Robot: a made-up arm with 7 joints.
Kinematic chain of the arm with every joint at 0, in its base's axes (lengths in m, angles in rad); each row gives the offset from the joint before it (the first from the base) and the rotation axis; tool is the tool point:
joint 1: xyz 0 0 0.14 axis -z
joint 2: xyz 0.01 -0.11 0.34 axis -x
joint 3: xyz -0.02 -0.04 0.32 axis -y
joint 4: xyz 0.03 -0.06 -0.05 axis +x
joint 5: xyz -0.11 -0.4 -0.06 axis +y
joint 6: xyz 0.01 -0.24 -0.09 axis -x
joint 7: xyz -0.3 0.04 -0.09 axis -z
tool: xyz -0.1 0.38 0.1
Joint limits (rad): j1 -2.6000..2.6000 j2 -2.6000..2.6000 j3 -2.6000..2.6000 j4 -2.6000..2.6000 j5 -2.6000..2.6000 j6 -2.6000..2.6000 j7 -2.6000..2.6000
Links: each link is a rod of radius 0.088 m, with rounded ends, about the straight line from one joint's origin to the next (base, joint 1, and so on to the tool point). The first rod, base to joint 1, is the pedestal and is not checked.
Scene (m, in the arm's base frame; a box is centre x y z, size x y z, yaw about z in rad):
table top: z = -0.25
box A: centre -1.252 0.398 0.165 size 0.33 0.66 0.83 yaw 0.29
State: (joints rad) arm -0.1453 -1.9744 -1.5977 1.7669 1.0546 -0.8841 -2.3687
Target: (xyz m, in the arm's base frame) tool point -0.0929 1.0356 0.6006
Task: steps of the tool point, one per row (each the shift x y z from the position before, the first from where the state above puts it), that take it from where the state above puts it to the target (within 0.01 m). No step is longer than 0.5 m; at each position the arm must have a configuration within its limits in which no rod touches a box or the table.
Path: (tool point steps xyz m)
1: -0.2989 0.2184 0.2980
2: -0.1754 0.3643 0.2853
3: 0.0043 0.4292 0.2511
4: 0.1905 0.3970 0.2027
5: 0.1686 0.3499 -0.1950
6: 0.3440 0.2480 -0.1460
7: 0.4377 0.0701 -0.0810

